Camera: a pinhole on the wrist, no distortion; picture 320 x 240 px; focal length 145.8 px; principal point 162.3 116.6 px. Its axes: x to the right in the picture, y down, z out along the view. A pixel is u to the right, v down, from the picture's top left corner.
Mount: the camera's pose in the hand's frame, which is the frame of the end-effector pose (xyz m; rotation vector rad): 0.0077 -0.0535 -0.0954 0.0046 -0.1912 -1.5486
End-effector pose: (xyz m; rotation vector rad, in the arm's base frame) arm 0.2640 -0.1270 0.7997 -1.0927 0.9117 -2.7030
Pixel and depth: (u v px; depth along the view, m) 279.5 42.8 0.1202
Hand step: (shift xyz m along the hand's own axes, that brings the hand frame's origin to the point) -0.0667 -0.1369 0.0271
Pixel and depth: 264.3 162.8 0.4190
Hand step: 0.0899 -0.2920 0.3688
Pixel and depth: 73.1 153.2 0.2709
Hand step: 0.0395 0.1446 0.1600
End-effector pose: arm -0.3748 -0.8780 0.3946 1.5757 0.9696 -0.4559
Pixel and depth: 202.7 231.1 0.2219
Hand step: 0.1534 -0.0841 0.1520
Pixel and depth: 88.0 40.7 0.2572
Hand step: -0.1588 0.1034 0.1258
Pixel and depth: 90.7 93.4 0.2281
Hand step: -0.0581 0.0836 0.1114
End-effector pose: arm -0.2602 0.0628 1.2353 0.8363 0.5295 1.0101
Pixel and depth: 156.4 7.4 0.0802
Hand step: -0.0620 -0.0424 -0.0242
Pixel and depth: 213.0 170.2 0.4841
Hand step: 0.1253 -0.1593 0.4236
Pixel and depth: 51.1 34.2 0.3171
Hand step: -0.2124 0.2193 0.1660
